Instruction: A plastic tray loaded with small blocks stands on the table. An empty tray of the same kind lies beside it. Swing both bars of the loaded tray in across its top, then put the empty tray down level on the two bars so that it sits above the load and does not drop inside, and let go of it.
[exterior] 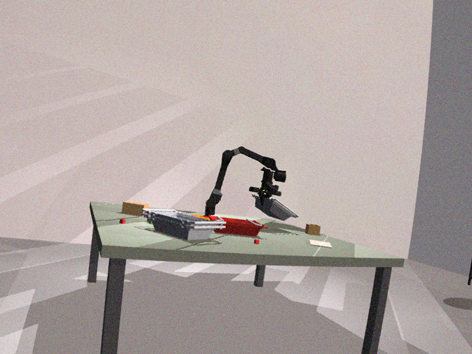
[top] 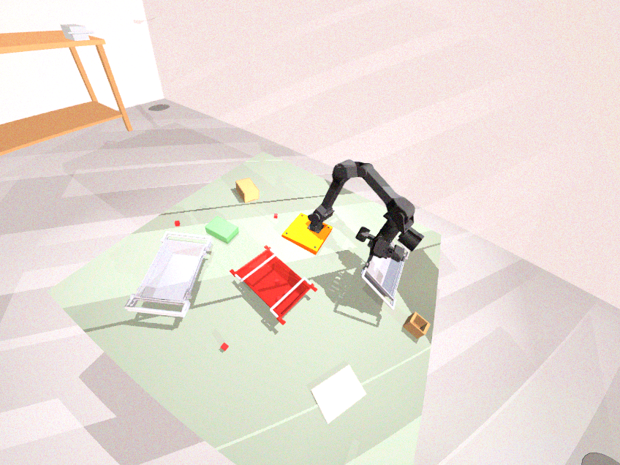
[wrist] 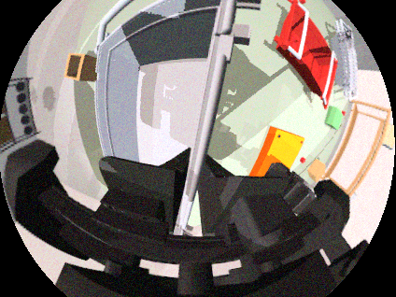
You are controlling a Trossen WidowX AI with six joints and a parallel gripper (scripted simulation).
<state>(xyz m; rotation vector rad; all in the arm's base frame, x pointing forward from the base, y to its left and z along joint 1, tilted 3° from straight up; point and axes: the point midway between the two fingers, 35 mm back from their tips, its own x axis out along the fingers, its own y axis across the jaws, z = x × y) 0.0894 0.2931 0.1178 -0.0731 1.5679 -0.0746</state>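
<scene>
The grey tray lies 7 cm to the left of my gripper tip. Also, from my gripper tip: white sheet (47 cm ahead, 10 cm to the left, 12 cm below); then tan box (12 cm ahead, 28 cm to the left, 11 cm below); then red block (26 cm ahead, 27 cm to the right, 11 cm below).
</scene>
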